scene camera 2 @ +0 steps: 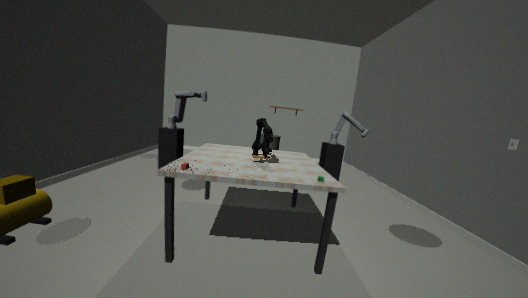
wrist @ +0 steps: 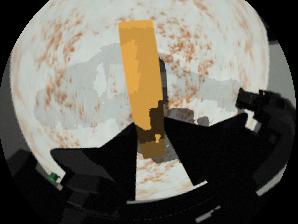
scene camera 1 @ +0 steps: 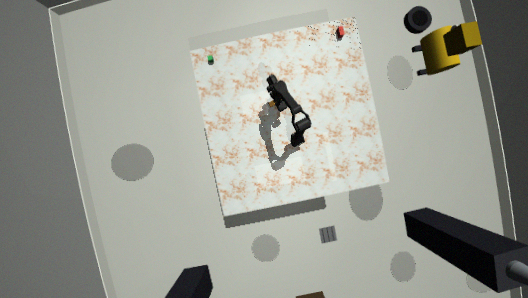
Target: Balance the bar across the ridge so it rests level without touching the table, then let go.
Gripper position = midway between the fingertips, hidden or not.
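Looking through the wrist view, I see my gripper (wrist: 149,122), and the same view shows me an orange bar (wrist: 142,73).
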